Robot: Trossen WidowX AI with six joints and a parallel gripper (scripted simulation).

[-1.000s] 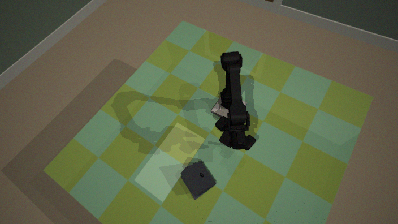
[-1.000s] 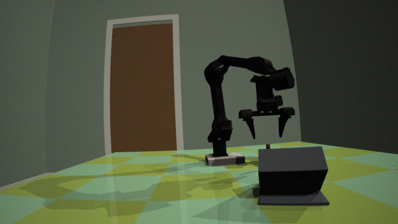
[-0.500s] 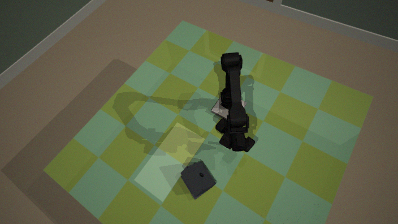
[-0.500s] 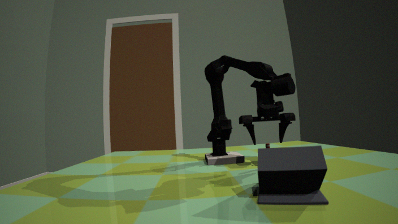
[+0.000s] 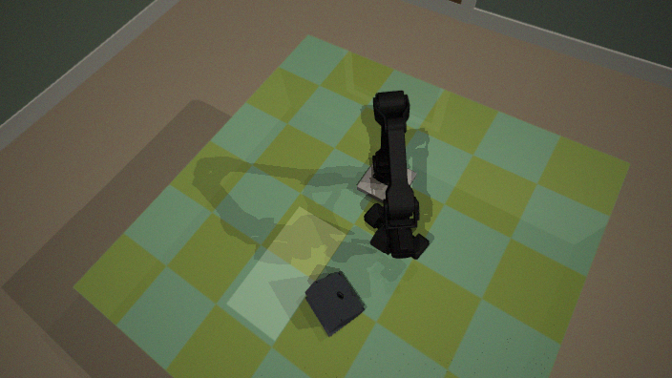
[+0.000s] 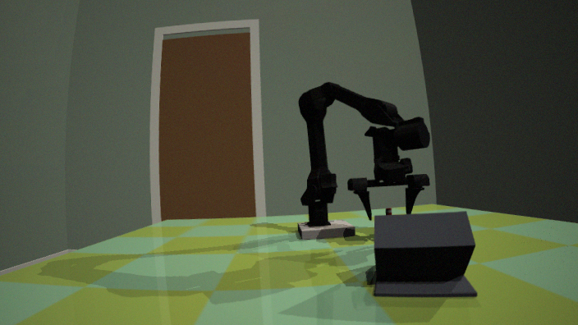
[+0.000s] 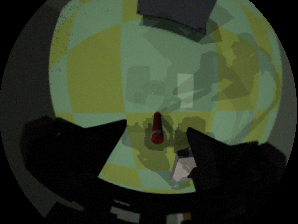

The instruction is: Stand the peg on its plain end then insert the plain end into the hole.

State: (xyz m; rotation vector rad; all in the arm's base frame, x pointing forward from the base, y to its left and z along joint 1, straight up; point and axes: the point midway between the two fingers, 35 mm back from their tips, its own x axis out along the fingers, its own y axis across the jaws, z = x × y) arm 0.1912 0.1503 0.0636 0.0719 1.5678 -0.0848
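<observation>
Now: gripper tip right at the red peg. Also, from my gripper tip: dark sloped panel 240 mm ahead, 40 mm to the right, 10 mm below.
</observation>
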